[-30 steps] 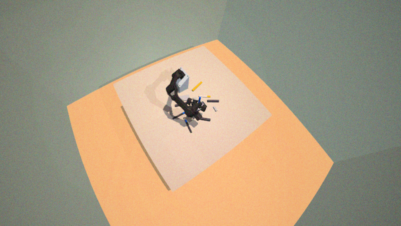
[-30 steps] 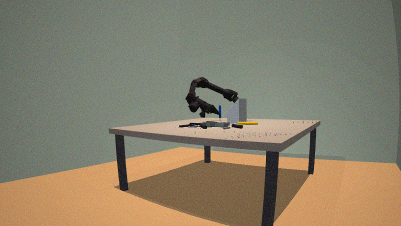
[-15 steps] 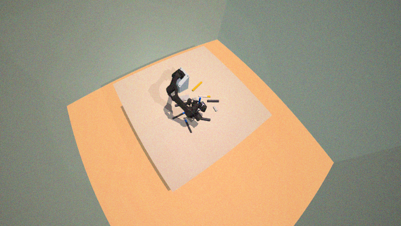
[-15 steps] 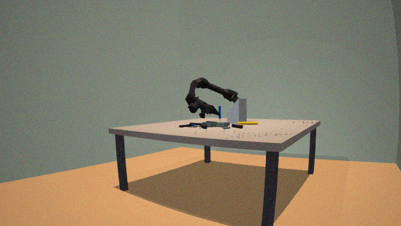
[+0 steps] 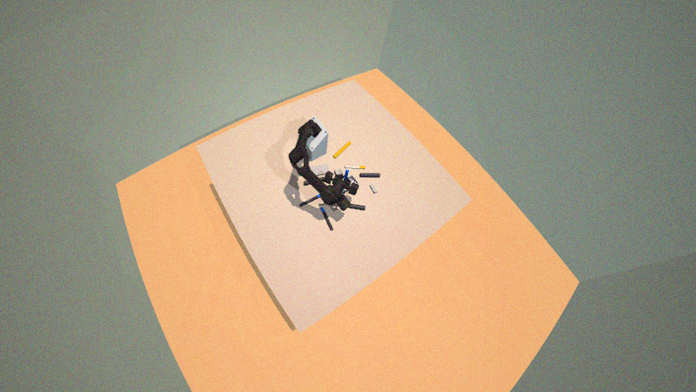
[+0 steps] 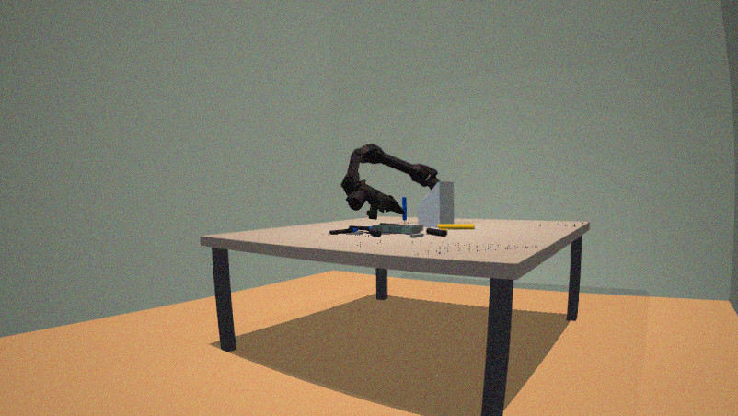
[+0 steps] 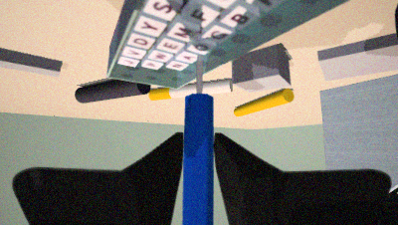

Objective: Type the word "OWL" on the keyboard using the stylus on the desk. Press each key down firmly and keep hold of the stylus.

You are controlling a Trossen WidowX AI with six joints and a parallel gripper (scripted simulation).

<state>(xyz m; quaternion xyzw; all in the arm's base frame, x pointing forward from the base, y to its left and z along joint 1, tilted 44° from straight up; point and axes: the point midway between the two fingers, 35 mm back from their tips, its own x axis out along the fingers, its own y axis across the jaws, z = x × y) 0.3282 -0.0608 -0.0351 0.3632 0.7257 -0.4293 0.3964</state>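
The grey block is 70 mm behind my gripper tip, 10 mm to the left of it and 60 mm below it. From my gripper tip the other things lie so: yellow-tipped marker 50 mm behind, 130 mm to the left, 70 mm below; yellow cylinder 210 mm behind, 130 mm to the left, 70 mm below; blue stylus 10 mm below.
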